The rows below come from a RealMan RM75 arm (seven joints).
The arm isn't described. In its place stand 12 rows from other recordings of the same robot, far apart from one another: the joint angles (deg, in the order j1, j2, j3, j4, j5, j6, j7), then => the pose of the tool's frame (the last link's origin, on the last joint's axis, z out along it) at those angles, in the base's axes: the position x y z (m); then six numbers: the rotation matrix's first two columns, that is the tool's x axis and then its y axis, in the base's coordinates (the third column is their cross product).
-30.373 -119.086 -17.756 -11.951 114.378 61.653 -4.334 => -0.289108, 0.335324, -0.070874, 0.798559, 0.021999, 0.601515, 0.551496, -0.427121, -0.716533
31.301 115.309 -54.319 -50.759 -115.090 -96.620 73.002 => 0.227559, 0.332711, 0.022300, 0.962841, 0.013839, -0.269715, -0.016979, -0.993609, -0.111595
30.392 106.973 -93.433 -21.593 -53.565 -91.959 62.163 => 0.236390, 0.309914, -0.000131, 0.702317, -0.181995, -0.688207, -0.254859, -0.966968, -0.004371
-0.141 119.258 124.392 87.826 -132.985 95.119 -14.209 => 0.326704, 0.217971, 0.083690, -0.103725, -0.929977, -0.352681, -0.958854, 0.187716, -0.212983
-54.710 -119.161 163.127 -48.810 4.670 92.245 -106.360 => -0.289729, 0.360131, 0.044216, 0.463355, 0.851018, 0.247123, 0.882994, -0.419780, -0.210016
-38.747 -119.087 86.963 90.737 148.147 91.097 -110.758 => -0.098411, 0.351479, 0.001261, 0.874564, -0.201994, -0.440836, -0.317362, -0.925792, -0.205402
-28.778 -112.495 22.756 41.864 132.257 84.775 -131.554 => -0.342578, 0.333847, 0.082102, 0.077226, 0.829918, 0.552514, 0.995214, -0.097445, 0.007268
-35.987 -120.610 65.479 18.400 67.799 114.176 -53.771 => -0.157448, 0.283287, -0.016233, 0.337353, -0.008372, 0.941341, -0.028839, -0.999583, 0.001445
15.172 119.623 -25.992 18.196 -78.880 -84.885 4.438 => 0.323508, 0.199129, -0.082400, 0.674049, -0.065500, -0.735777, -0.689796, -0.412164, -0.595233
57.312 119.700 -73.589 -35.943 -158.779 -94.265 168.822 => 0.200648, 0.355159, -0.046408, 0.152926, -0.893121, 0.423023, -0.759804, -0.379974, -0.527558
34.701 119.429 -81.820 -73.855 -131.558 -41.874 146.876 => 0.110524, 0.434500, 0.014838, 0.791877, -0.355529, -0.496518, -0.604456, -0.572113, -0.554364
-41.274 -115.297 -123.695 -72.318 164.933 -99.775 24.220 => -0.227499, 0.376541, 0.091284, 0.375636, 0.925929, -0.039404, 0.718051, -0.317657, -0.619271
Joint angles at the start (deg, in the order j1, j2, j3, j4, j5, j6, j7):
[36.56, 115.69, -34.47, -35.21, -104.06, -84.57, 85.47]
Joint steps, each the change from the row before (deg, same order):
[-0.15, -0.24, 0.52, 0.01, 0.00, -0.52, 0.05]
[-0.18, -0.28, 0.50, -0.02, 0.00, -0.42, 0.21]
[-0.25, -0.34, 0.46, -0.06, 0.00, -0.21, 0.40]
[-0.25, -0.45, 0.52, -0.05, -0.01, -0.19, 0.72]
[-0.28, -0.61, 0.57, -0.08, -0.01, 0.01, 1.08]
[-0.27, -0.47, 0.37, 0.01, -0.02, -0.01, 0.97]
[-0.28, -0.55, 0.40, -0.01, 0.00, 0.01, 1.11]
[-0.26, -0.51, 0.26, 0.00, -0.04, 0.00, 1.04]
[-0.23, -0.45, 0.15, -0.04, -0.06, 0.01, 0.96]
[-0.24, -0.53, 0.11, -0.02, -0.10, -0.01, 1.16]
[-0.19, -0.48, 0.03, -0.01, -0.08, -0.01, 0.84]
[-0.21, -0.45, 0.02, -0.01, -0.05, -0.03, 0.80]
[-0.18, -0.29, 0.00, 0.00, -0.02, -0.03, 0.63]
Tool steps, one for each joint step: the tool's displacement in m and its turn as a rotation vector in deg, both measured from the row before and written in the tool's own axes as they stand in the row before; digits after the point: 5 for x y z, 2 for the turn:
[-0.00085, -0.00075, -0.00316, 0.06, -0.33, 0.10]
[-0.00093, -0.00116, -0.00352, 0.20, -0.29, 0.22]
[-0.00085, -0.00194, -0.00418, 0.47, -0.22, 0.36]
[-0.00135, -0.00254, -0.00488, 0.59, -0.22, 0.62]
[-0.00206, -0.00383, -0.00602, 0.94, -0.21, 0.85]
[-0.00097, -0.00276, -0.00472, 0.69, -0.09, 0.88]
[-0.00150, -0.00320, -0.00526, 0.78, -0.13, 0.96]
[-0.00117, -0.00275, -0.00463, 0.65, 0.00, 0.88]
[-0.00105, -0.00234, -0.00396, 0.55, 0.08, 0.76]
[-0.00117, -0.00253, -0.00432, 0.56, 0.16, 0.92]
[-0.00113, -0.00213, -0.00360, 0.45, 0.19, 0.60]
[-0.00095, -0.00196, -0.00354, 0.42, 0.16, 0.59]
[-0.00036, -0.00127, -0.00251, 0.29, 0.11, 0.53]

